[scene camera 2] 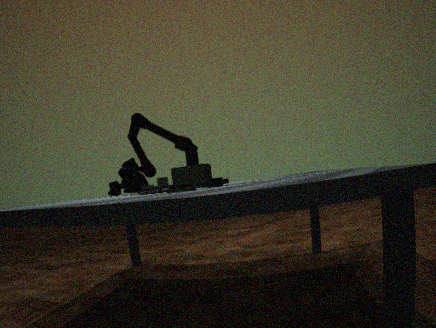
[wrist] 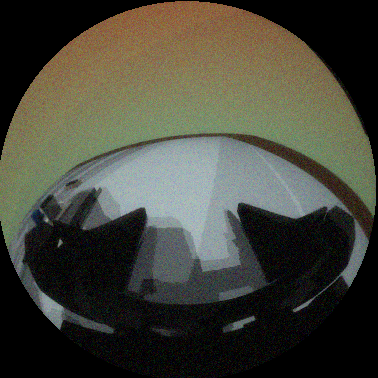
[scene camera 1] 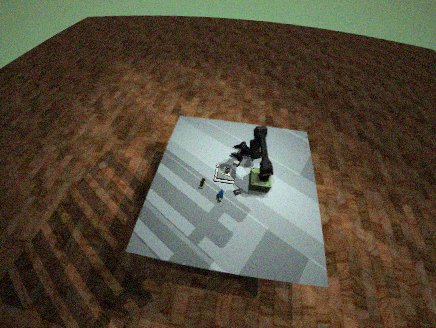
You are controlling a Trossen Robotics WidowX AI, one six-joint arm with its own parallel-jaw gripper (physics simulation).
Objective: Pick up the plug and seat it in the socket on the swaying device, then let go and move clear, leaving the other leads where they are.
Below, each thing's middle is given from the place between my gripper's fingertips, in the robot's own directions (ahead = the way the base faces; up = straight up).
Labels:
The device with socket point(wrist: 70, 209) is 7 cm ahead of my hand, 23 cm to the left of it and 1 cm above it.

